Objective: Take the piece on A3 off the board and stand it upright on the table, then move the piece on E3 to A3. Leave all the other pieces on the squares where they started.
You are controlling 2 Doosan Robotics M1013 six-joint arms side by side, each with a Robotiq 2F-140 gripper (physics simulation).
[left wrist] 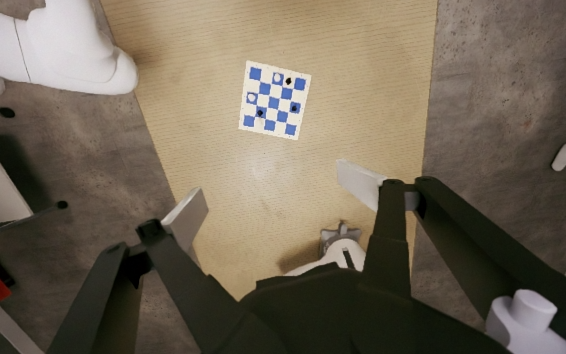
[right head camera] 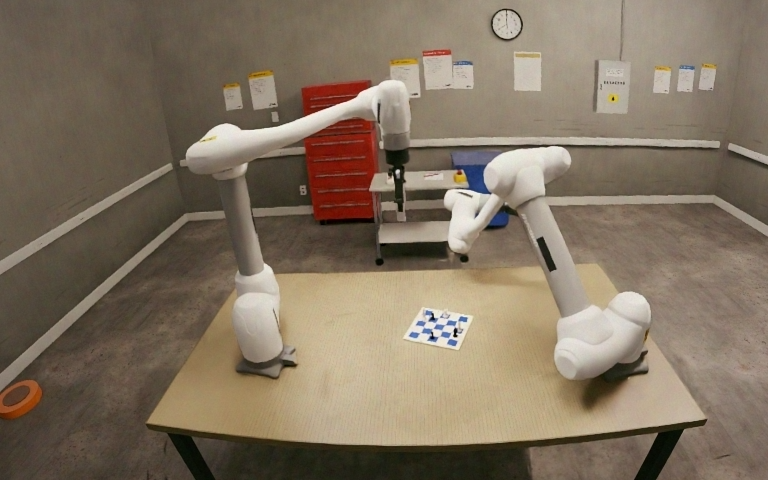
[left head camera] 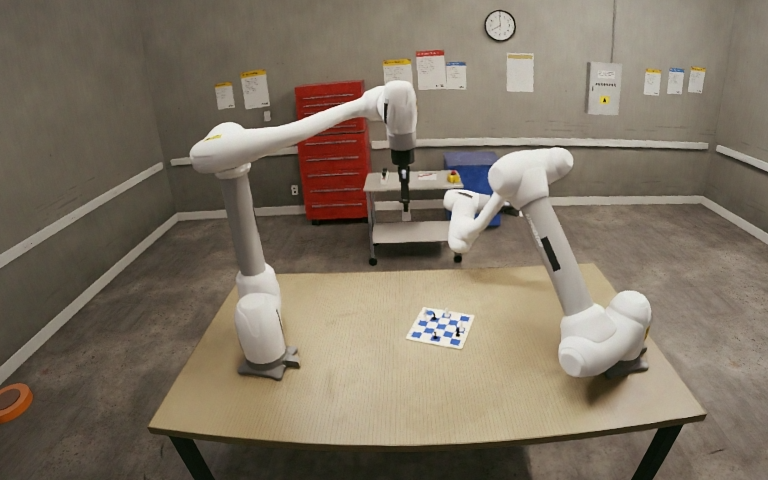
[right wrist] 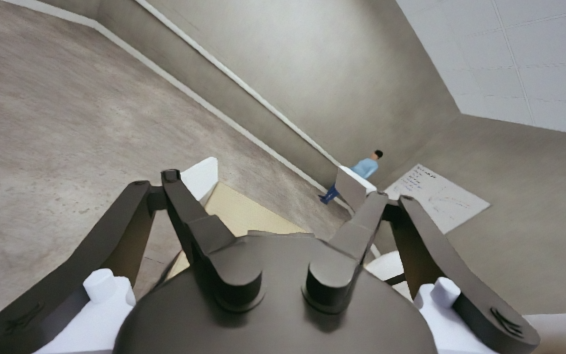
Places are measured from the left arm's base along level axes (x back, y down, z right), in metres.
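Pixels of known places: left gripper, fingertip midpoint: (left wrist: 273, 185) (right head camera: 401, 209) (left head camera: 406, 209); right gripper, fingertip midpoint: (right wrist: 278, 173); left arm's base, link origin: (left wrist: 338, 244) (right head camera: 266, 360) (left head camera: 268, 361).
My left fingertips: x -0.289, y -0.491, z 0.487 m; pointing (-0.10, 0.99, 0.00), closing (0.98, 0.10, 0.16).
Observation:
Ahead of a thing's pixels: the offset from my left fingertips to its top centre. Level surfaces: height alone.
The small blue and white checkered board (left head camera: 411, 339) (right head camera: 408, 339) (left wrist: 243, 126) lies on the table. Several small black and white pieces stand on it, among them a black piece @[dx +0.069, dy +0.454, dz +0.106 m] (left head camera: 435, 336) (right head camera: 432, 335) (left wrist: 294, 108), another black piece @[dx +0.048, dy +0.452, dz +0.191 m] (left head camera: 457, 332) (right head camera: 455, 332) (left wrist: 288, 81) and a white piece @[dx -0.078, dy +0.452, dz +0.140 m] (left wrist: 251, 97). Square labels are too small to read, so I cannot tell which pieces are on A3 and E3. My left gripper (left head camera: 405, 215) (right head camera: 400, 215) (left wrist: 273, 185) points down, open and empty, high above the table. My right gripper (right wrist: 278, 173) is open and empty, away from the board, mostly hidden behind its arm in the head views.
The table @[dy +0.491 m] (left head camera: 339, 396) (right head camera: 339, 396) (left wrist: 380, 125) carries both arm bases. A cart (left head camera: 412, 230) (right head camera: 421, 230), a red tool cabinet (left head camera: 334, 169) (right head camera: 341, 175) and a blue box (left head camera: 470, 164) (right head camera: 478, 164) stand behind it. A person (right wrist: 366, 167) shows beyond the right gripper's fingers.

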